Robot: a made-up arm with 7 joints. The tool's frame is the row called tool.
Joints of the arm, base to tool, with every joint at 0 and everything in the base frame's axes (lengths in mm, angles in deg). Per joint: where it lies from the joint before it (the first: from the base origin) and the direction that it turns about. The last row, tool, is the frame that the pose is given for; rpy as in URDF.
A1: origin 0 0 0 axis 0.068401 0.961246 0.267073
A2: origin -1 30 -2 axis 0.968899 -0.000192 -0.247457
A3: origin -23 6 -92 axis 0.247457 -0.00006 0.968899
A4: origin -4 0 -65 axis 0.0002 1 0.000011
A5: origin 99 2 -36 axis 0.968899 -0.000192 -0.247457
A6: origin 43 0 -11 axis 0.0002 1 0.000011
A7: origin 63 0 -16 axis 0.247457 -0.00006 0.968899
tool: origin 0 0 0 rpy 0 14.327 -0.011
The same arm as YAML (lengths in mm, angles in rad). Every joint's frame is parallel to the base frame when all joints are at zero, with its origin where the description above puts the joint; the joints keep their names.
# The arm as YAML. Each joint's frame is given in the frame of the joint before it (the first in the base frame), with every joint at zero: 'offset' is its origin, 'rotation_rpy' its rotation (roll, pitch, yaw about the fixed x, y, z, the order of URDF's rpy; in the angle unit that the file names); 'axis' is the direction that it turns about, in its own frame. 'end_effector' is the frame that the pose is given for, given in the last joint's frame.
length_unit: mm
angle_unit: rad
chain:
  - id: A1
    offset: [0.0, 0.0, 0.0]
    rotation_rpy: [0.0, 0.0, 0.0]
    axis: [0.068403, 0.961235, 0.26711]
  - id: A2
    offset: [-1.0, 30.0, -2.0]
    rotation_rpy: [0.0, 0.0, 0.0]
    axis: [0.968889, -0.0002, -0.247497]
  - id: A3
    offset: [-23.0, 6.0, -92.0]
    rotation_rpy: [0.0, 0.0, 0.0]
    axis: [0.247497, -0.0001, 0.968889]
  - id: A4
    offset: [-4.0, 0.0, -65.0]
    rotation_rpy: [0.0, 0.0, 0.0]
    axis: [0.0002, 1.0, 0.0]
  - id: A5
    offset: [99.0, 2.0, -36.0]
    rotation_rpy: [0.0, 0.0, 0.0]
    axis: [0.968889, -0.0002, -0.247497]
  - id: A6
    offset: [43.0, 0.0, -11.0]
    rotation_rpy: [0.0, 0.0, 0.0]
    axis: [0.0002, 1.0, 0.0]
  - id: A7
    offset: [63.0, 0.0, -16.0]
    rotation_rpy: [0.0, 0.0, 0.0]
    axis: [0.247497, -0.0001, 0.968889]
end_effector:
  offset: [0.0, 0.0, 0.0]
  rotation_rpy: [0.0, 0.2501, -0.0002]

